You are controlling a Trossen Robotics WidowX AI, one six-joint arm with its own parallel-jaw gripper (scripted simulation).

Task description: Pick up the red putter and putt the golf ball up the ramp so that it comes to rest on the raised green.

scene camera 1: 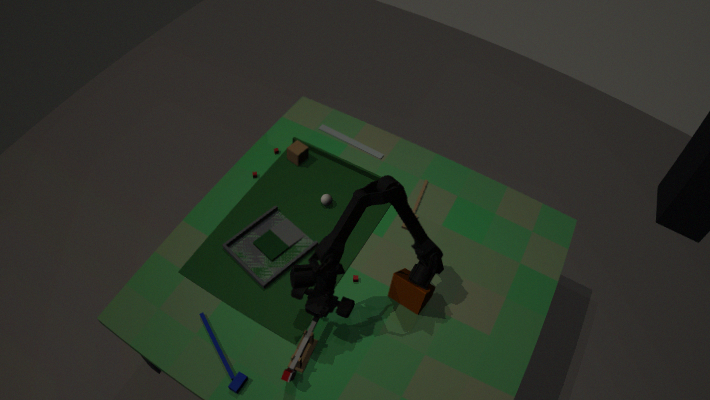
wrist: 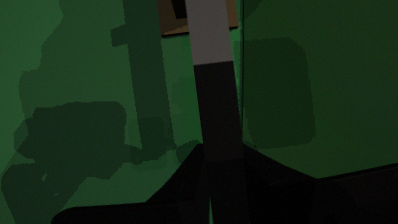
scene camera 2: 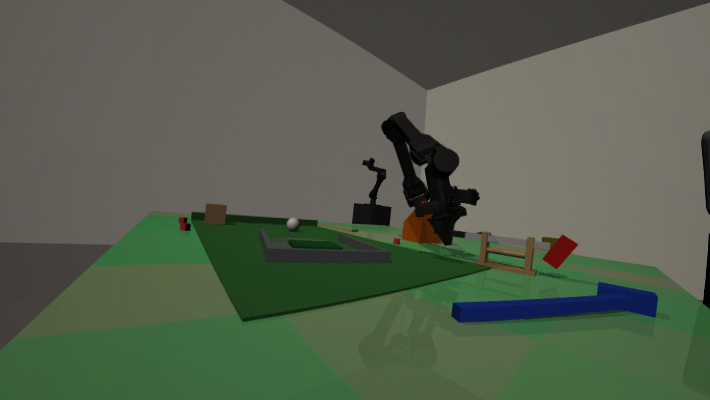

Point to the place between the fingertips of the gripper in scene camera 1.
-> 319,315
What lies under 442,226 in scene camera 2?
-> The gripper.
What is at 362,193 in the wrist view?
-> The gripper.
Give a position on a grey ramp frame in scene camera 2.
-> At 303,250
